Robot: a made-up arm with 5 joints. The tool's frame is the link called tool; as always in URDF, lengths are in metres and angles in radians. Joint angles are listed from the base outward. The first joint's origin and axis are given. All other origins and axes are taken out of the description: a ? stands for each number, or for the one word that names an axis. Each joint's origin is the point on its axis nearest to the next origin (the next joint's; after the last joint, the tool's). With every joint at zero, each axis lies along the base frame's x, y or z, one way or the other. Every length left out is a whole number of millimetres.
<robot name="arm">
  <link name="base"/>
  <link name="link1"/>
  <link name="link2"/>
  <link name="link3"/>
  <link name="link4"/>
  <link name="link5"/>
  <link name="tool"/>
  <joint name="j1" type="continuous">
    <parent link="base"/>
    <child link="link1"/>
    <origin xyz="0 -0.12 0.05" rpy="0 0 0"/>
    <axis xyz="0 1 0"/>
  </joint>
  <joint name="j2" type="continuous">
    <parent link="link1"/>
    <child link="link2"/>
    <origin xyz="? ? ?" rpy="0 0 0"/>
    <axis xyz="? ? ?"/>
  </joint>
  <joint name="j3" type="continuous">
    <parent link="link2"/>
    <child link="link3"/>
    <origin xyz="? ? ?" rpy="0 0 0"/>
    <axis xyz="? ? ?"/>
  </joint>
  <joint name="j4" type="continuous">
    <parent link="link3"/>
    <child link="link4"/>
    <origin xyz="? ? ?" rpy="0 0 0"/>
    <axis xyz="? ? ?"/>
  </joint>
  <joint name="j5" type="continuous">
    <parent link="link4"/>
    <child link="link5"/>
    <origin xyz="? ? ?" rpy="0 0 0"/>
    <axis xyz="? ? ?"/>
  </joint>
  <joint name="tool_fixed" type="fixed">
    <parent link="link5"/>
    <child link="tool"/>
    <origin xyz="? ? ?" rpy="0 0 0"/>
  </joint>
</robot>
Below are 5 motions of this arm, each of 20 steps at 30 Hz.
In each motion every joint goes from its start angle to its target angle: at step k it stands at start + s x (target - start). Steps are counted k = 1, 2, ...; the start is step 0. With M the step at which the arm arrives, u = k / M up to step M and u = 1 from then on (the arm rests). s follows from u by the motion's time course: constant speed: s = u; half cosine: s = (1 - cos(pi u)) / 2; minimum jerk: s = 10 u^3 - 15 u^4 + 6 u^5.
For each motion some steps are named. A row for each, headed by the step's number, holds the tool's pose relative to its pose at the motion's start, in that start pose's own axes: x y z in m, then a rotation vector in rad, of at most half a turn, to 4 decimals.
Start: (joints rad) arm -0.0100 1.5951 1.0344 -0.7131 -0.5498
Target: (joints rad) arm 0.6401 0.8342 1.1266 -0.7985 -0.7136
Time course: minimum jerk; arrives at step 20
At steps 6, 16, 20:
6: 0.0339 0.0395 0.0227 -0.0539 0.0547 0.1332
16: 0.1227 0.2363 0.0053 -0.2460 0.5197 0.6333
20: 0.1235 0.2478 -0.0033 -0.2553 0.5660 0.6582

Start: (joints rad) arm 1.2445 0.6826 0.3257 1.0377 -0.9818
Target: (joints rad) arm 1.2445 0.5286 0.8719 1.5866 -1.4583
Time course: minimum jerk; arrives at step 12
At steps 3, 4, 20:
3: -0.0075 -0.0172 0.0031 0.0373 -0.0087 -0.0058
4: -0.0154 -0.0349 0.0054 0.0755 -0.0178 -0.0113
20: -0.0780 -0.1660 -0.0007 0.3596 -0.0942 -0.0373

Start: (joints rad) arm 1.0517 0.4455 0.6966 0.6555 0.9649
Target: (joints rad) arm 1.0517 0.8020 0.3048 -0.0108 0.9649
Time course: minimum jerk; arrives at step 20
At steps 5, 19, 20:
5: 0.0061 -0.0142 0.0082 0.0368 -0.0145 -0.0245
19: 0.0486 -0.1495 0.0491 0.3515 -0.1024 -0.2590
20: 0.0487 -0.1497 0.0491 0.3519 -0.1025 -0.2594

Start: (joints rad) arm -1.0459 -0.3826 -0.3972 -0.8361 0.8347
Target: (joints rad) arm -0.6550 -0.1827 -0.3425 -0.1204 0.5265
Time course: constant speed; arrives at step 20
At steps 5, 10, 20:
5: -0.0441 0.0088 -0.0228 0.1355 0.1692 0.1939
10: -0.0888 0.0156 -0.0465 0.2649 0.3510 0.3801
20: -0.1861 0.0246 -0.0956 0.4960 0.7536 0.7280

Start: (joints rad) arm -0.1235 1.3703 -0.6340 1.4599 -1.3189
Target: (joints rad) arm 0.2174 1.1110 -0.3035 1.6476 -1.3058
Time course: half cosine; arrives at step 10
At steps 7, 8, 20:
7: 0.0113 -0.1377 -0.0888 0.3126 -0.0721 0.0134
8: 0.0114 -0.1546 -0.1039 0.3543 -0.0840 0.0100
20: 0.0111 -0.1686 -0.1173 0.3898 -0.0945 0.0060

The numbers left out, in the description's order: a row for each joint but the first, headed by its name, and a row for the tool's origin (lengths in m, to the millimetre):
j2: xyz 0.16 0 -0.22, axis 1 0 0
j3: xyz 0 0 0.07, axis 0 -1 0
j4: xyz 0.06 0 0.03, axis 0 1 0
j5: xyz 0.2 0 -0.35, axis -1 0 0
tool: xyz 0 -0.01 0.4

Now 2 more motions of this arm.
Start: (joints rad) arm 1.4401 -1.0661 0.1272 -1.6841 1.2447
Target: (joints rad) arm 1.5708 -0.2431 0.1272 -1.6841 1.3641
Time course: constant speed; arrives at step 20
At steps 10, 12, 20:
10: 0.1107 -0.0109 -0.1495 -0.1084 0.4062 -0.0791
12: 0.1235 -0.0140 -0.1852 -0.1315 0.4883 -0.0894
20: 0.1383 -0.0285 -0.3377 -0.2288 0.8183 -0.1125

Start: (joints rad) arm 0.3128 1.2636 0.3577 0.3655 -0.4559
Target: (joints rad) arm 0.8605 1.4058 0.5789 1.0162 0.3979
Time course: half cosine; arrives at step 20
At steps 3, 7, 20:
3: -0.0107 0.0035 -0.0027 -0.0382 0.0175 -0.0393
7: -0.0459 0.0202 -0.0204 -0.1840 0.1037 -0.1859
20: -0.1109 0.0818 -0.1482 -0.5587 0.5379 -0.5164

